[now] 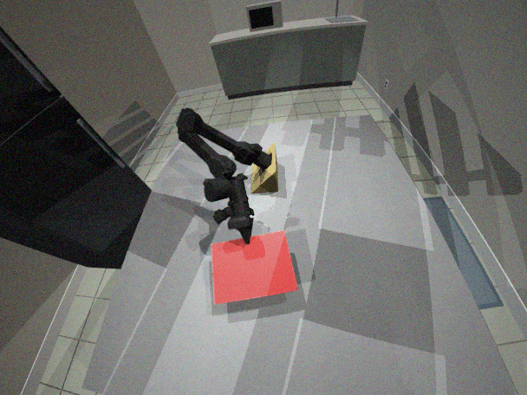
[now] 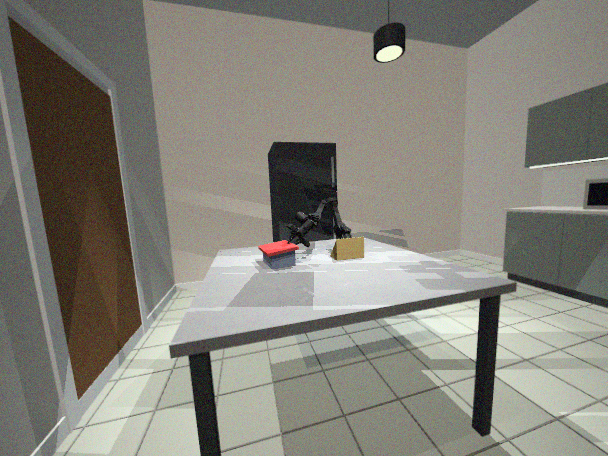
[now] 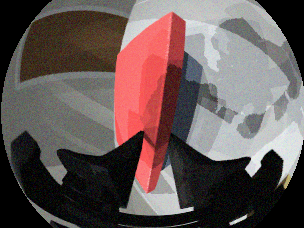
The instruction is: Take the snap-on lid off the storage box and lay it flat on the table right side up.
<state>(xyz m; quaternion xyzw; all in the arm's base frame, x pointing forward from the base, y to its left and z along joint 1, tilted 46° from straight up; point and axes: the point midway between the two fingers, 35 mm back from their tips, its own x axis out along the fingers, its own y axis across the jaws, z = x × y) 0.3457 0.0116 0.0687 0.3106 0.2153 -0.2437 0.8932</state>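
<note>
Now: gripper tip 8 cm short of the red lid and 2 cm to the right of it. The rest, counted from my gripper tip: storage box 7 cm ahead, 5 cm below, 2 cm to the left.
</note>
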